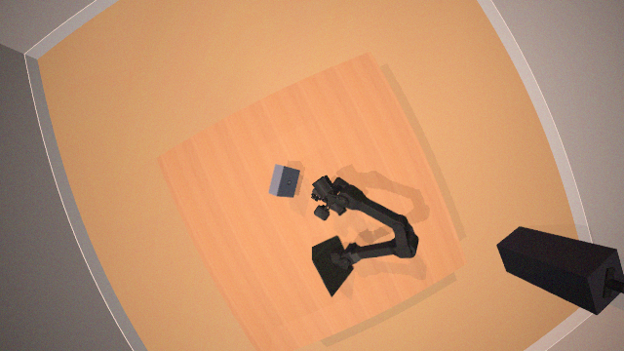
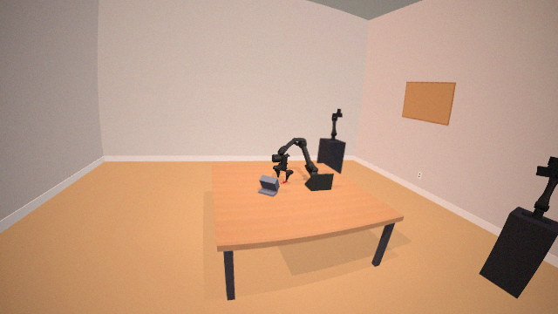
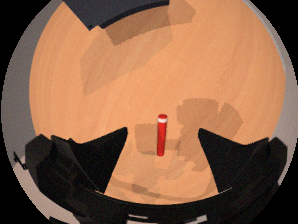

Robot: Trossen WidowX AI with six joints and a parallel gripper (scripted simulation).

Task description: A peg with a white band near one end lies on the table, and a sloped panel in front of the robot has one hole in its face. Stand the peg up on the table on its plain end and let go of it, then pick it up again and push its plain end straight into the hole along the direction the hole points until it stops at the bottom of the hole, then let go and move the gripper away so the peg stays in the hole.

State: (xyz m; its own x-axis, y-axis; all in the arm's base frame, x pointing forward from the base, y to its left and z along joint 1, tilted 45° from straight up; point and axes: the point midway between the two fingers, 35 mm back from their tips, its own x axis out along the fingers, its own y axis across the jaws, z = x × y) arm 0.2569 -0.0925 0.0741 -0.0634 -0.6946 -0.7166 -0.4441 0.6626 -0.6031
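Now: the red peg 10 mm behind my gripper tip, 10 mm to the right of it and 30 mm below it. Round my gripper tip: sloped panel 160 mm ahead, 140 mm to the left, 30 mm above.
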